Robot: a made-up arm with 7 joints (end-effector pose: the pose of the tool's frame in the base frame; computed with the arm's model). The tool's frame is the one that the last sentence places. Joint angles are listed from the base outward.
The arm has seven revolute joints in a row. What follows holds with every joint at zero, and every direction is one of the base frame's. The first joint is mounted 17.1 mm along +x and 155 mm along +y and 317.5 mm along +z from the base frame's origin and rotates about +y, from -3.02 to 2.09 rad. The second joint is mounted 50.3 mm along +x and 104.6 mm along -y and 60.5 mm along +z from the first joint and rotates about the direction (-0.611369, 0.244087, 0.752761), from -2.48 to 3.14 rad. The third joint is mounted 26.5 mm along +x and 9.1 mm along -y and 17.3 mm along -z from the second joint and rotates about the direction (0.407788, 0.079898, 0.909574), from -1.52 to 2.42 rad. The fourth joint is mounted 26.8 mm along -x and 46.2 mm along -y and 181.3 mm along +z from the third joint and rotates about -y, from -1.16 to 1.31 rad. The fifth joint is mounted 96.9 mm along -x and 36.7 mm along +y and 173 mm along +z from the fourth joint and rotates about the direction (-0.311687, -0.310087, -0.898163), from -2.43 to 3.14 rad. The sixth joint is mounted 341.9 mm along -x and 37.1 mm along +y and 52.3 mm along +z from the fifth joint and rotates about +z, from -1.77 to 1.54 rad. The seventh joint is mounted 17.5 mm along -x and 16.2 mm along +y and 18.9 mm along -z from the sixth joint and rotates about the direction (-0.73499, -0.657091, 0.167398), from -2.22 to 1.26 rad. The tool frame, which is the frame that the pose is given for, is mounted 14.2 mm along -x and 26 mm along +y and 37.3 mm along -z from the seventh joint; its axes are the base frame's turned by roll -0.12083, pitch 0.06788 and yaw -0.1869 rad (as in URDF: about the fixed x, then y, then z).
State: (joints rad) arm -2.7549 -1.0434 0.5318 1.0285 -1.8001 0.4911 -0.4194
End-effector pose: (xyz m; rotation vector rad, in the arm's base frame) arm 0.3544 -0.2760 0.3891 1.7731 2.2318 0.1931
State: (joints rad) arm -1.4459 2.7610 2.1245 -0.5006 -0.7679 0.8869 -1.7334
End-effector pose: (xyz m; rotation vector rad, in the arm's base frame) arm 0.5823 0.3661 0.1056 -0.2495 -1.4494 0.4145
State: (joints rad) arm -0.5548 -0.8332 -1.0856 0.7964 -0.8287 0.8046 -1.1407
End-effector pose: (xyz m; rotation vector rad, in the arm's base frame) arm -0.2364 0.5408 0.4135 0.4776 0.1808 -0.2480
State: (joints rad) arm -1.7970 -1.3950 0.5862 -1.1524 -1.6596 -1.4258 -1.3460
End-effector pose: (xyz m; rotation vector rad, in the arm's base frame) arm 0.0354 -0.4562 0.1840 0.3546 0.7999 1.0186
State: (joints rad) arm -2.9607 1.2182 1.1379 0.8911 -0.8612 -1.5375 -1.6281
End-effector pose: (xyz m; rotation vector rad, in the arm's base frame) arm -0.4692 -0.1963 0.1323 -0.0708 -0.6675 0.2908
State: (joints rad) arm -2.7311 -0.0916 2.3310 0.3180 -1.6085 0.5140 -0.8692
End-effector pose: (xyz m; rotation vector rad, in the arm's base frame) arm -0.6068 0.0339 0.5890 2.6046 -0.9938 -0.0184
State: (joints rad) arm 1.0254 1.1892 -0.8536 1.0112 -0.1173 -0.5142 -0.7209
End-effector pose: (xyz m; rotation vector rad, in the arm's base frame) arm -0.2321 -0.1199 0.5553 -0.0585 0.4382 0.2609
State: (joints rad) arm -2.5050 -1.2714 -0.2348 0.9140 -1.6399 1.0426 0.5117
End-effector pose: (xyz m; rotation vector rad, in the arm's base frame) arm 0.3529 0.1184 0.0666 1.2479 2.2095 0.0914
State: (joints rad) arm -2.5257 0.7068 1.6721 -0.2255 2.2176 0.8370 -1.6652
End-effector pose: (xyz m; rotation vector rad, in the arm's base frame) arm -0.0936 0.1112 0.0636 -0.1315 -1.0786 0.0711
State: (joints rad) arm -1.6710 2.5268 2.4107 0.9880 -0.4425 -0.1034 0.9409
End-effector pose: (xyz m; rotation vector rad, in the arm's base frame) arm 0.2138 -0.0086 0.7628 -0.2497 0.3313 1.2317
